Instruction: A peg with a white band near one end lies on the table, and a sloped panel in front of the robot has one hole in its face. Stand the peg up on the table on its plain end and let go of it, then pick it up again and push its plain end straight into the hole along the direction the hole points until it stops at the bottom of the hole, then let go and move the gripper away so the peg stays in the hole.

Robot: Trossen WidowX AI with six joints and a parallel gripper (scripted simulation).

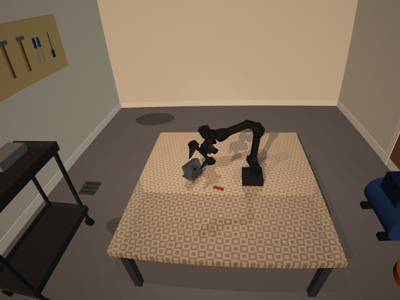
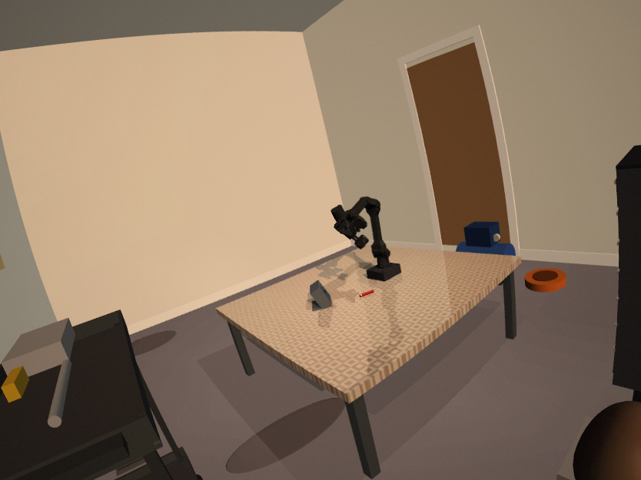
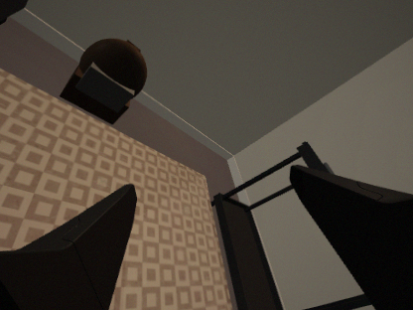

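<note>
Right now the red peg is 8 cm behind my gripper tip, 17 cm to the right of it and 33 cm below it. From my gripper tip the other things lie so: grey sloped panel 11 cm ahead, 29 cm to the right, 28 cm below.
</note>
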